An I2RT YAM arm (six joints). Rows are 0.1 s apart.
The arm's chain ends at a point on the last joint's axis. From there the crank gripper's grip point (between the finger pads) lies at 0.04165 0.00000 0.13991 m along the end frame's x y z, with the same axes.
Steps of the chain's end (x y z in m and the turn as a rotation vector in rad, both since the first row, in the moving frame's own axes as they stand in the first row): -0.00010 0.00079 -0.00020 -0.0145 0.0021 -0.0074; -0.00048 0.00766 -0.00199 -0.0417 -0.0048 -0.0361; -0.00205 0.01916 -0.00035 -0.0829 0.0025 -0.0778; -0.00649 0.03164 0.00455 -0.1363 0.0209 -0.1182
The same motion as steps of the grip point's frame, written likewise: 0.00020 0.00251 -0.00030 -0.0145 0.0021 -0.0074; -0.00107 0.01200 -0.00188 -0.0417 -0.0048 -0.0361; -0.00138 0.02748 -0.00080 -0.0829 0.0025 -0.0778; -0.00276 0.04548 0.00269 -0.1363 0.0209 -0.1182
